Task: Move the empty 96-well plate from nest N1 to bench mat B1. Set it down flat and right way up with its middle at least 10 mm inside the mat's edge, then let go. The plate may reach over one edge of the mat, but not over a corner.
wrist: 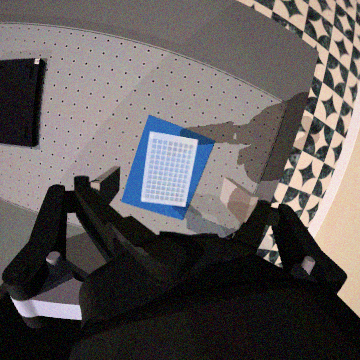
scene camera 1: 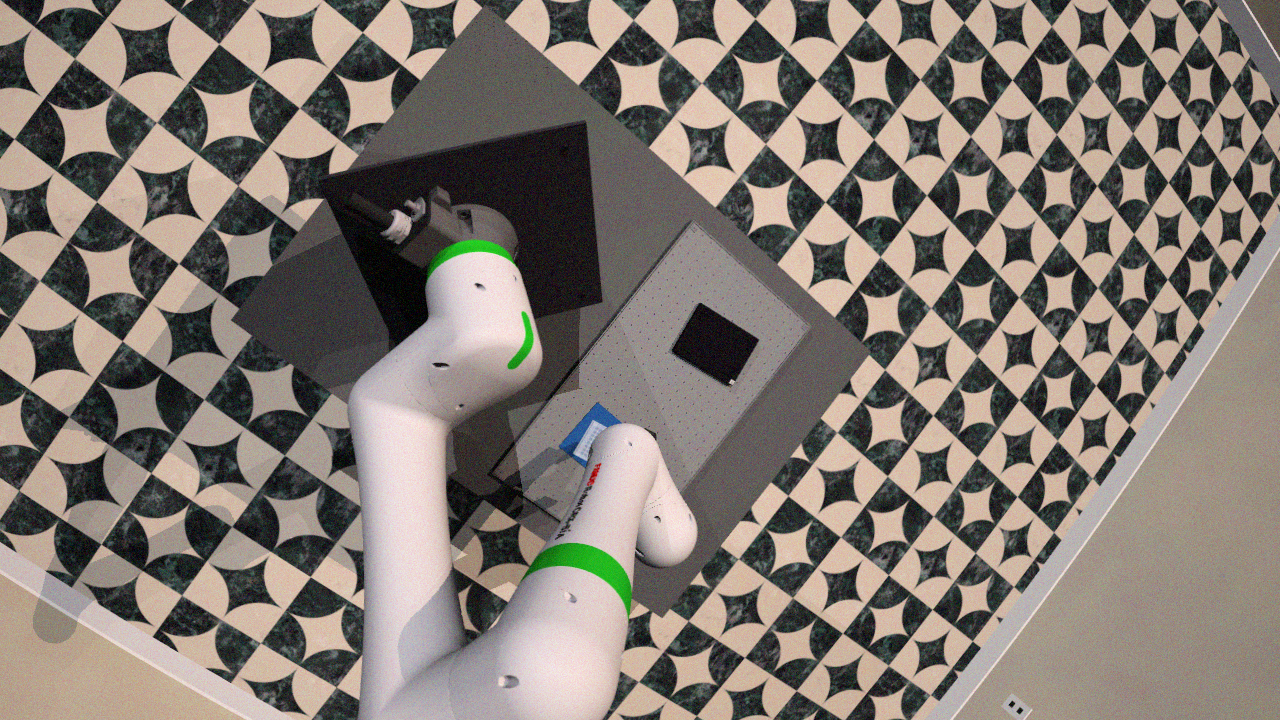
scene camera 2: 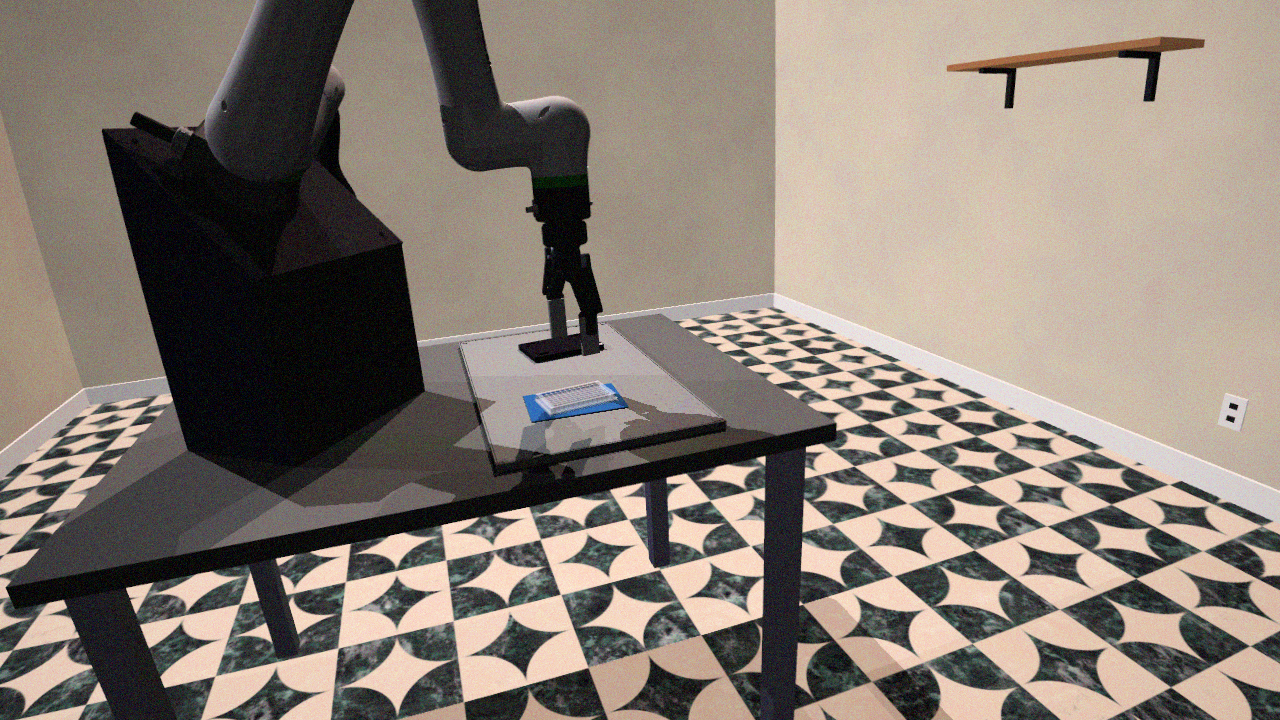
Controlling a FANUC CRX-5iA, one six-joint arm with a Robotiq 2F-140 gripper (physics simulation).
same spot on blue bench mat B1: [wrist: 131,195] = [scene camera 2: 534,397]
